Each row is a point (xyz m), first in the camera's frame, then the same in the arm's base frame.
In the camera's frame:
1: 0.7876 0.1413 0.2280
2: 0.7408 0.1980 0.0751
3: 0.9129 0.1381 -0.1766
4: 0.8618 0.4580 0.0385
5: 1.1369 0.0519 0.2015
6: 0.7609 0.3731 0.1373
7: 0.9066 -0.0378 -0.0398
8: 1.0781 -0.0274 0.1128
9: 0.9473 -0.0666 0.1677
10: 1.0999 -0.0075 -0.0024
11: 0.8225 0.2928 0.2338
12: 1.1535 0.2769 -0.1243
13: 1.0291 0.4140 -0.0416
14: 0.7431 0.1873 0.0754
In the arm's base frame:
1: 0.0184 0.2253 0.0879
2: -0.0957 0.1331 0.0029
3: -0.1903 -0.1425 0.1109
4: 0.0498 -0.0400 -0.1773
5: 0.1780 0.0005 0.3218
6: 0.0259 0.1183 -0.1383
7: -0.1644 0.0042 0.2767
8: 0.0504 -0.0030 0.3580
9: -0.0052 0.1319 0.3391
10: -0.0096 -0.1041 0.3398
11: 0.1007 0.1671 -0.0306
12: 0.0445 -0.2996 0.1001
13: 0.0786 -0.1951 -0.0703
14: -0.0982 0.1345 0.0135

